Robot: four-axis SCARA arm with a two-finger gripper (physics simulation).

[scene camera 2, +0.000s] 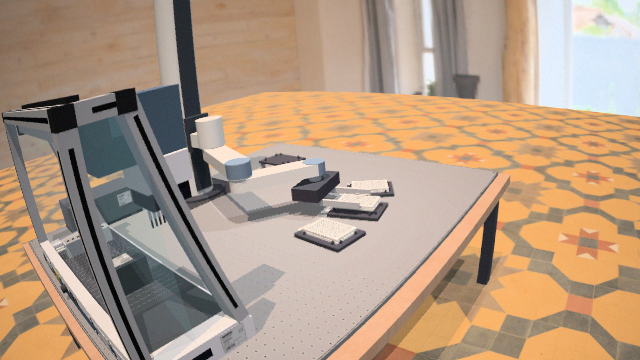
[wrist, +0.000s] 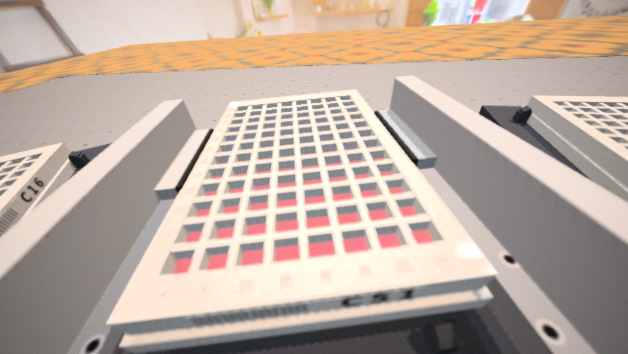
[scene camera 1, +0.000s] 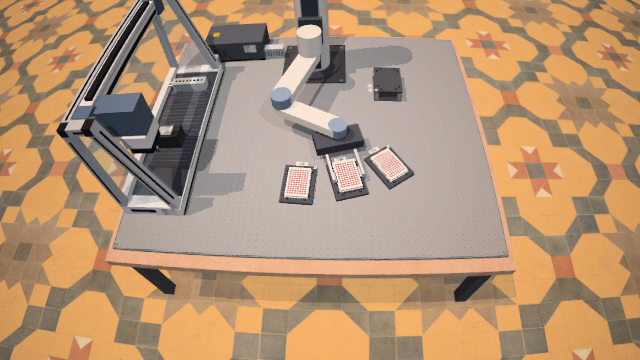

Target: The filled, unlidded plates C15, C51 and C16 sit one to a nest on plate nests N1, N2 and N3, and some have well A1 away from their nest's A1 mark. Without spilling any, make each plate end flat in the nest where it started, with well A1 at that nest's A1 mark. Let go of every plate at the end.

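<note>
My gripper [scene camera 1: 348, 173] [scene camera 2: 365, 199] [wrist: 293, 108] is shut on plate C51 [scene camera 1: 347, 175] [scene camera 2: 358, 201] [wrist: 300, 180], holding its long sides. C51 is level, with red liquid in its wells, low over the middle dark nest [scene camera 1: 353, 195] [scene camera 2: 371, 215]; whether it touches is hard to tell. Plate C16 [scene camera 1: 389, 164] [scene camera 2: 371, 185] [wrist: 31, 187] lies flat in the nest [scene camera 1: 391, 185] beside it, at right in scene camera 1. The third plate [scene camera 1: 299, 182] [scene camera 2: 329, 230] [wrist: 595, 122], its label hidden, lies flat in its nest [scene camera 1: 297, 202] [scene camera 2: 338, 246]. Nest numbers and A1 marks are unreadable.
A framed gantry machine [scene camera 1: 150, 202] [scene camera 2: 227, 336] stands on the table's left. A black box [scene camera 1: 235, 42] is at its back. A raised black stand [scene camera 1: 387, 80] [scene camera 2: 282, 159] is at the back right. The neighbouring nests are close on both sides of my fingers.
</note>
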